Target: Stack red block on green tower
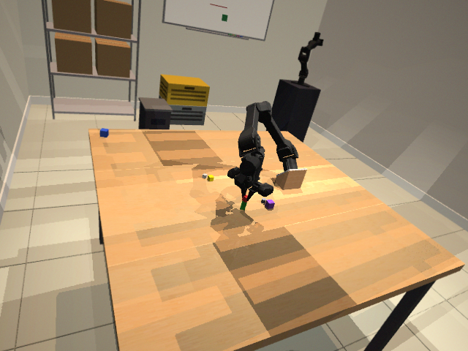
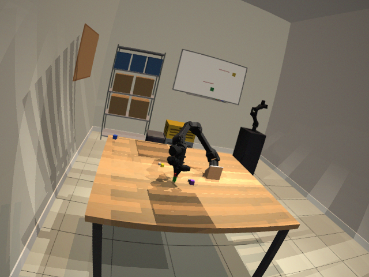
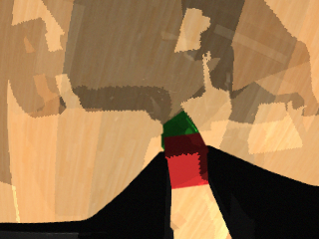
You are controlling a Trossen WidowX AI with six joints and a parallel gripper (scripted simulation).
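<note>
Now: gripper tip right at the red block. Also, from my gripper tip: small grey block (120 mm behind, 20 mm to the right, 40 mm below); purple block (120 mm behind, 20 mm to the left, 30 mm below); yellow block (30 mm ahead, 230 mm to the right, 40 mm below).
</note>
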